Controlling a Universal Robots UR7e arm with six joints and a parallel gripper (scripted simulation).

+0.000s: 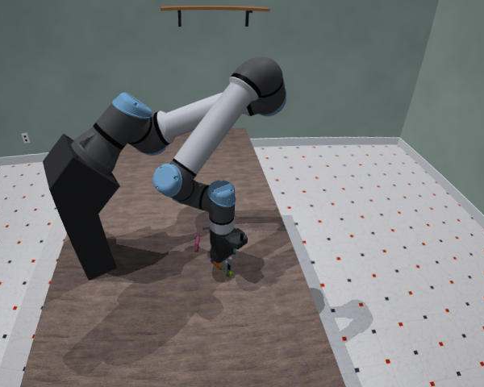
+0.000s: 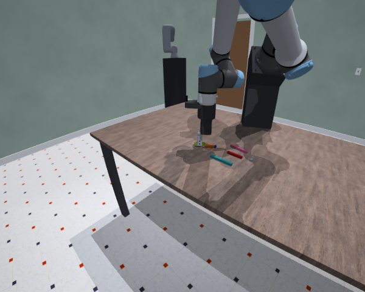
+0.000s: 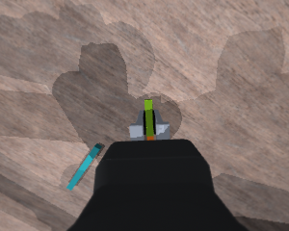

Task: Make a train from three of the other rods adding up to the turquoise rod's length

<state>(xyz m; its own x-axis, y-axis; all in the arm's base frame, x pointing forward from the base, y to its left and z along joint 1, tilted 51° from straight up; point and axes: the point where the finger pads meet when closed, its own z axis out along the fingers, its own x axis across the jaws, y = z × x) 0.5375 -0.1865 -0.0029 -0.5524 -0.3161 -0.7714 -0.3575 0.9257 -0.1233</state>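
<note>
Now: hand 1 cm above the lime rod. Also, from my hand: blue rod: 4 cm behind, 6 cm to the left, 3 cm below; orange rod: 3 cm behind, 4 cm to the left, 3 cm below; turquoise rod: 5 cm ahead, 13 cm to the left, 3 cm below.
</note>
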